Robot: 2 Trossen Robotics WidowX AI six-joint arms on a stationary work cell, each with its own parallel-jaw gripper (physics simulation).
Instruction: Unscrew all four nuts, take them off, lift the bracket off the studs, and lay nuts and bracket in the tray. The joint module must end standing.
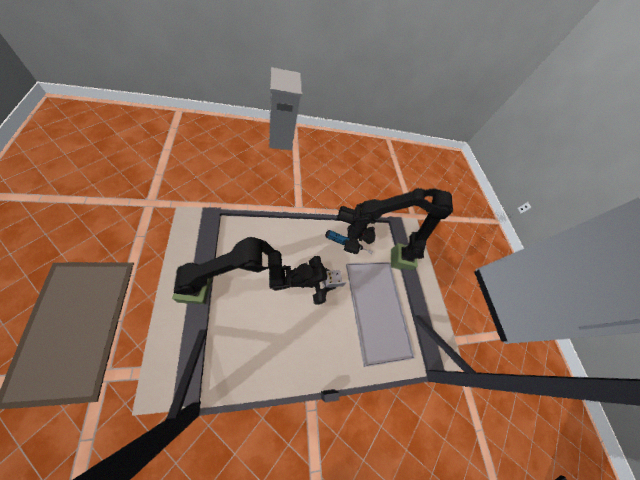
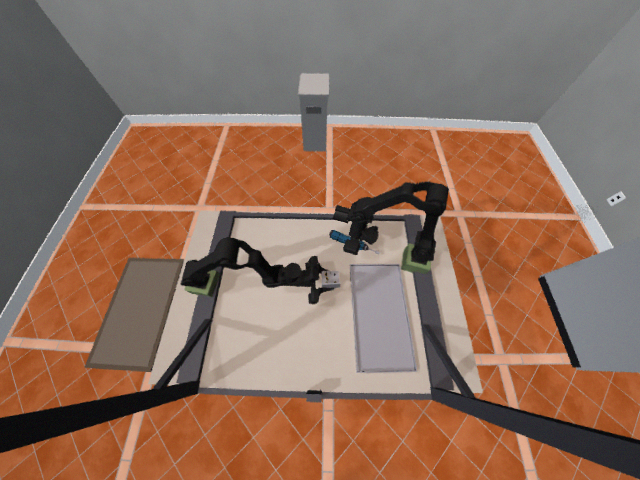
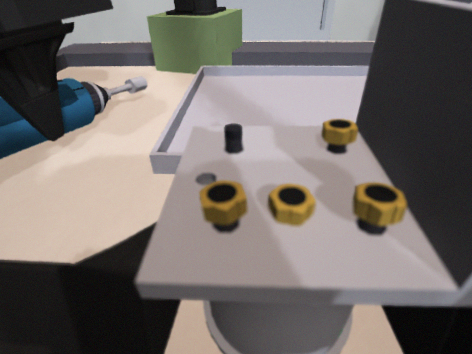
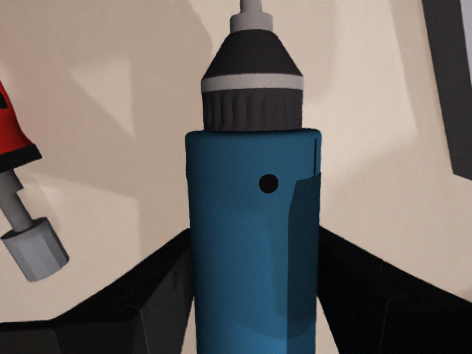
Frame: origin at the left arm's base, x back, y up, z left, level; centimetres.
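Seen in the pictures: left gripper, between the fingertips: (image 1: 334, 280) (image 2: 333, 280) (image 3: 275, 217); right gripper, between the fingertips: (image 3: 39, 135) (image 4: 251, 236); left arm's base, origin of its link: (image 1: 191, 286) (image 2: 200, 280); right arm's base, origin of its link: (image 1: 407, 254) (image 2: 419, 256) (image 3: 197, 12).
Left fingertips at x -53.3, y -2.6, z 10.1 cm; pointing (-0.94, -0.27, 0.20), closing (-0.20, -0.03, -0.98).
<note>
Pixels of each thing's middle, then the offset from my left fingertips to it. "spot": a spot on its surface instead.
- joint module, middle of its body: (image 3: 282, 244) dx +1.3, dy +0.0, dz -0.4 cm
- grey bracket plate, a spot on its surface: (image 3: 280, 260) spot: dx +4.2, dy +2.9, dz -0.4 cm
- fourth nut, middle of its body: (image 3: 291, 203) dx +2.7, dy +3.2, dz -0.5 cm
- back-left stud, middle of its body: (image 3: 233, 145) dx -0.1, dy +3.0, dz +1.7 cm
- blue power screwdriver, middle of its body: (image 4: 255, 256) (image 3: 31, 117) (image 2: 354, 243) (image 1: 349, 243) dx -6.8, dy -0.4, dz +19.0 cm
- grey tray, middle of its body: (image 3: 395, 105) (image 2: 380, 313) (image 1: 378, 308) dx -20.7, dy -2.9, dz -9.4 cm
- red tool, a spot on its surface: (image 4: 15, 130) spot: dx -12.4, dy -2.3, dz +25.5 cm
- grey socket, a spot on its surface: (image 4: 37, 250) spot: dx -8.5, dy -1.6, dz +26.2 cm
- dark upright surface, a spot on its surface: (image 3: 425, 140) spot: dx +1.5, dy +4.7, dz -3.4 cm
My left gripper (image 1: 330, 281) (image 2: 327, 280) is shut on the joint module (image 3: 280, 327), which stands upright under the grey bracket plate (image 3: 280, 260). Its fingertips are hidden below the plate. Three yellow nuts (image 3: 224, 202) (image 3: 380, 204) (image 3: 339, 131) sit raised on black studs. A fourth nut (image 3: 291, 204) lies on the plate between the front two. The back-left stud (image 3: 233, 138) is bare. My right gripper (image 1: 351, 239) (image 4: 251, 236) is shut on the blue power screwdriver (image 1: 337, 237) (image 2: 340, 237) (image 3: 75, 112) (image 4: 250, 210), held low over the table, behind the module.
The grey tray (image 1: 382, 315) (image 2: 383, 320) (image 3: 280, 95) lies right of the module. A red tool (image 4: 15, 130) with a grey socket (image 4: 37, 250) lies on the table beside the blue screwdriver. A dark upright surface (image 3: 425, 140) stands at the right of the plate.
</note>
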